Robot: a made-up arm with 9 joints.
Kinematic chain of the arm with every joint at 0, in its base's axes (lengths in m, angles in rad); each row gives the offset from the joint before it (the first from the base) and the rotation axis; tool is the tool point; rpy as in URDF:
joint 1: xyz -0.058 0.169 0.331 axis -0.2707 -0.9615 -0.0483
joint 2: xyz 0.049 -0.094 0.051 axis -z
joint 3: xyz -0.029 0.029 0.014 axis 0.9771 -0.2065 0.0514
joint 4: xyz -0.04 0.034 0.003 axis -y
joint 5: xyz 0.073 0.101 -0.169 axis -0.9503 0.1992 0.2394
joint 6: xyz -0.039 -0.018 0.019 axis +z
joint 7: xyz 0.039 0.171 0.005 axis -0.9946 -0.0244 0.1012
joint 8: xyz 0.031 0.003 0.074 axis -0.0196 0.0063 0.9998
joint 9: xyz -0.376 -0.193 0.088 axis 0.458 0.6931 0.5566
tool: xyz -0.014 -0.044 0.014 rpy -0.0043 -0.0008 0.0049
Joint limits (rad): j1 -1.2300..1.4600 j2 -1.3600..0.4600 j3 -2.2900..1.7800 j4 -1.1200..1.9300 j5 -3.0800..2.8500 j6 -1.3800..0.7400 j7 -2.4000..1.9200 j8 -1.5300..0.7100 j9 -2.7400..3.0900
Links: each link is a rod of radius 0.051 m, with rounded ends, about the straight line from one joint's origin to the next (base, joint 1, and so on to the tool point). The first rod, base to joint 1, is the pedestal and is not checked.
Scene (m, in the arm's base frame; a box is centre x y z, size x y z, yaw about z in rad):
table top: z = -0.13
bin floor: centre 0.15 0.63 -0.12 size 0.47 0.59 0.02 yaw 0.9
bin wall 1: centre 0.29 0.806 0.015 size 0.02 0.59 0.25 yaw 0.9
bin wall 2: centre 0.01 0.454 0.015 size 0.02 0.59 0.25 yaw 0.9
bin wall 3: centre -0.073 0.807 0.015 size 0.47 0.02 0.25 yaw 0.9
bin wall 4: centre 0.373 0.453 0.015 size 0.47 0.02 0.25 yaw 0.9
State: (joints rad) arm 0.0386 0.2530 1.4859 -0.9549 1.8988 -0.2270 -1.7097 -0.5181 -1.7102
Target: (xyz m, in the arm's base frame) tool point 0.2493 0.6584 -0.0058
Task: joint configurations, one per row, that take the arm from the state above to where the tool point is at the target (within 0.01 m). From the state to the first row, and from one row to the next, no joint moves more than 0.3 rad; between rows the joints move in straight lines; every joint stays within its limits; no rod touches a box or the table.
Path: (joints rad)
1: 0.1771 0.3220 1.4636 -0.7295 1.9546 -0.2649 -1.4710 -0.7340 -1.7664
2: 0.3155 0.3910 1.4413 -0.5040 2.0105 -0.3027 -1.2322 -0.9500 -1.8226
3: 0.4540 0.4600 1.4189 -0.2786 2.0663 -0.3406 -0.9935 -1.1659 -1.8787
4: 0.4466 0.4600 1.1363 -0.2316 2.1224 -0.5038 -0.9186 -1.2490 -1.8296
5: 0.4392 0.4600 0.8537 -0.1846 2.1785 -0.6671 -0.8437 -1.3321 -1.7805
6: 0.4319 0.4600 0.5710 -0.1377 2.2345 -0.8303 -0.7688 -1.4153 -1.7314

